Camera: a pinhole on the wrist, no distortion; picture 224 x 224 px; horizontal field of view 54.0 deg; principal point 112.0 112.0 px. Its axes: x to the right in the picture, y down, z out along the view. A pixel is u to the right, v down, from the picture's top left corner.
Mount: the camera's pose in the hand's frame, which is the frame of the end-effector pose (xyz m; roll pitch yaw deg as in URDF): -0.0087 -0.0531 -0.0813 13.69 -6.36 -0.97
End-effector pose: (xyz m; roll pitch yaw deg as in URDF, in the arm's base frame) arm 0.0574 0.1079 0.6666 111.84 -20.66 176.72
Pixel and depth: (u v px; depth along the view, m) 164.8 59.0 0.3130
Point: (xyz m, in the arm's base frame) -0.0589 0.2362 0.4294
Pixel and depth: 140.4 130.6 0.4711
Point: -0.0157 0.4275 0.4211
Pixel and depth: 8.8 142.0 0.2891
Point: 0.1791 0.2496 0.4678
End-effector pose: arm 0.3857 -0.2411 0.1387 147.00 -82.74 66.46
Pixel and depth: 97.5 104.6 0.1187
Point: 0.3635 -0.1570 0.1001
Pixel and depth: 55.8 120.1 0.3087
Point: 0.4922 -0.0463 -0.0121
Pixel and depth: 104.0 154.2 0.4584
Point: 0.6565 0.0194 0.0166
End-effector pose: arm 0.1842 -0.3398 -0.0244 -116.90 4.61 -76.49
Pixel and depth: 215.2 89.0 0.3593
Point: 0.5293 -0.3818 -0.0010
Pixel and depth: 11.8 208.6 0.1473
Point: 0.2325 -0.2326 -0.0269
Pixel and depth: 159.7 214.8 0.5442
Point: 0.6094 -0.2601 -0.3186
